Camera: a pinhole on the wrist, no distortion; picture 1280 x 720 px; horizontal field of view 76.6 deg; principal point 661.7 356.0 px. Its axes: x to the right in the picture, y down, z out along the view. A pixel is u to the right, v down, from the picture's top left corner.
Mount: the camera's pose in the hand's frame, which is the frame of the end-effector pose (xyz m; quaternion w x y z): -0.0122 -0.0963 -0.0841 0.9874 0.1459 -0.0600 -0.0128
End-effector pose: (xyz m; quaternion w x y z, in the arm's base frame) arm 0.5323 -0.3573 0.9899 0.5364 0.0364 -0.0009 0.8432
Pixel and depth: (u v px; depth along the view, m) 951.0 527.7 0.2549
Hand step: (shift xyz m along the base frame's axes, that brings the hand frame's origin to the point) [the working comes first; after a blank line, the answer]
In the camera's frame: 0.0910 0.0540 0.2549

0.1011 0.0870 0.1821
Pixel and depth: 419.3 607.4 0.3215
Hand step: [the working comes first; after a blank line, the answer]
In the camera's frame: -0.0962 0.0997 0.3215

0.1565 -0.1042 0.2262
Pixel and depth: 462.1 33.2 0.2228
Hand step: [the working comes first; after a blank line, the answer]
In the camera's frame: -0.0549 -0.0887 0.2228

0.2653 0.0136 0.0803
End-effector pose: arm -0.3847 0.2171 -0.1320 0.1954 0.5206 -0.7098 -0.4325
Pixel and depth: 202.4 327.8 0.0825
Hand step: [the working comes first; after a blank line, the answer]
In the camera's frame: -0.0468 -0.0029 0.0825

0.1037 0.0474 -0.0802
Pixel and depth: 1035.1 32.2 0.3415
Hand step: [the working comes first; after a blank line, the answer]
In the camera's frame: 0.1574 -0.1365 0.3415

-0.0090 -0.0298 -0.4088
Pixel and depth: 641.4 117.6 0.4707
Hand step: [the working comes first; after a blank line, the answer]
In the camera's frame: -0.0118 -0.1385 0.4707

0.0044 0.1765 -0.4594
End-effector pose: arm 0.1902 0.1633 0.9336 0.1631 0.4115 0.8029 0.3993
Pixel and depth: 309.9 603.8 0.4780
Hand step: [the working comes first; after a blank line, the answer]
In the camera's frame: -0.2075 0.1462 0.4780

0.3522 -0.0498 -0.3279
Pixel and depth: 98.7 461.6 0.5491
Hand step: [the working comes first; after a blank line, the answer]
In the camera's frame: -0.3815 0.0716 0.5491

0.4334 -0.2094 -0.4218
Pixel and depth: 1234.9 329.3 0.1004
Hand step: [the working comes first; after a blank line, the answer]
In the camera's frame: 0.0710 -0.0033 0.1004

-0.0867 0.0008 -0.1103
